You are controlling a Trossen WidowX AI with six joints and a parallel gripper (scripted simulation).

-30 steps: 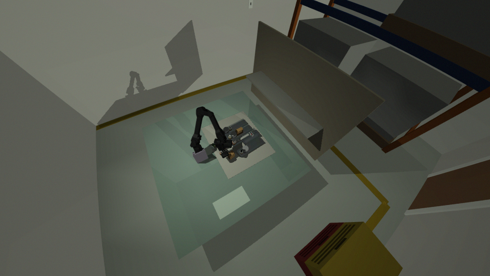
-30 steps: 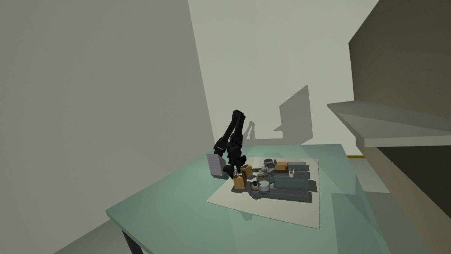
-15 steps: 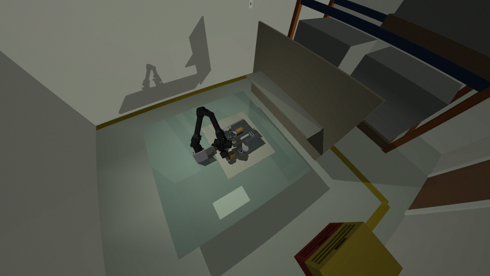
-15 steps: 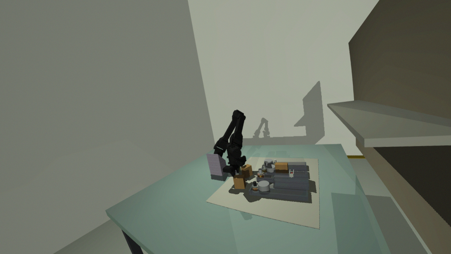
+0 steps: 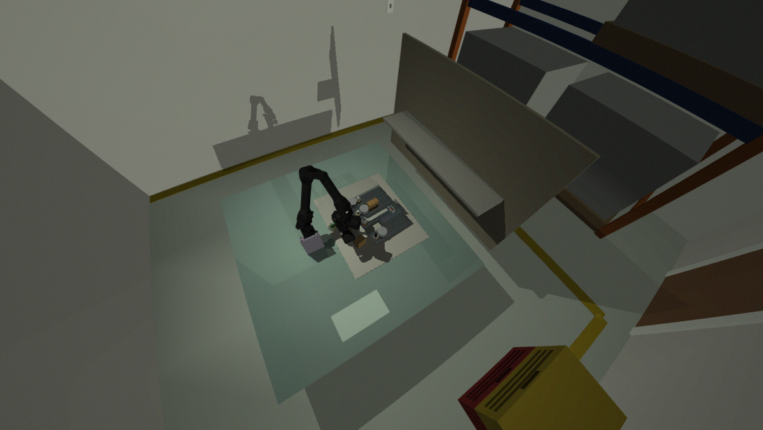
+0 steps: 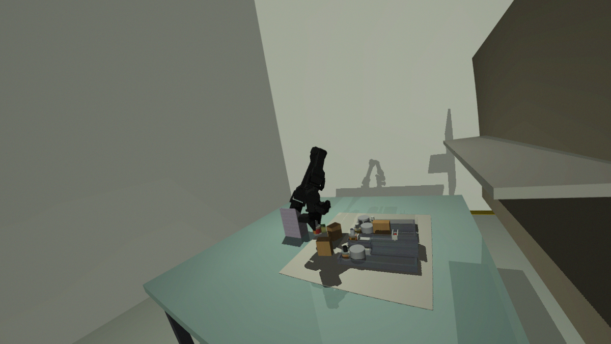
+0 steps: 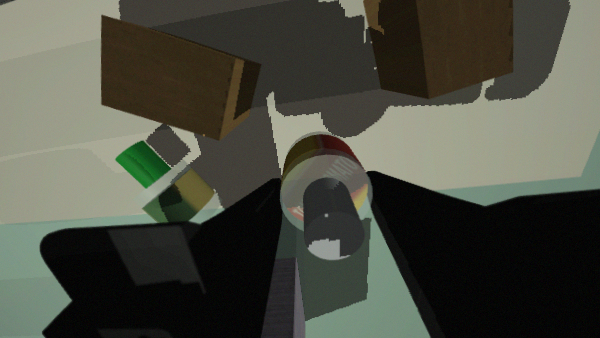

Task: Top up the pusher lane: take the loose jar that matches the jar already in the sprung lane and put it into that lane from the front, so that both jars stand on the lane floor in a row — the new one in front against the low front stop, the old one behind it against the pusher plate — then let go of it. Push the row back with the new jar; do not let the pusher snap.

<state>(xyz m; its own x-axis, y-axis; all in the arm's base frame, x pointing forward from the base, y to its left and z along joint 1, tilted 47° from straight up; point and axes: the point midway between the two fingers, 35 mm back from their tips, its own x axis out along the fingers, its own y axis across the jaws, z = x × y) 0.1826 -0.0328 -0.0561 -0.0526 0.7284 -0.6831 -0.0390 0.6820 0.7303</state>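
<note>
Right now my gripper tip is 26 cm short of the brown box, 15 cm to the right of it and 4 cm above it. From my gripper tip the other things lie so: grey lane rack: 31 cm ahead, 6 cm below, 5 cm to the left.
</note>
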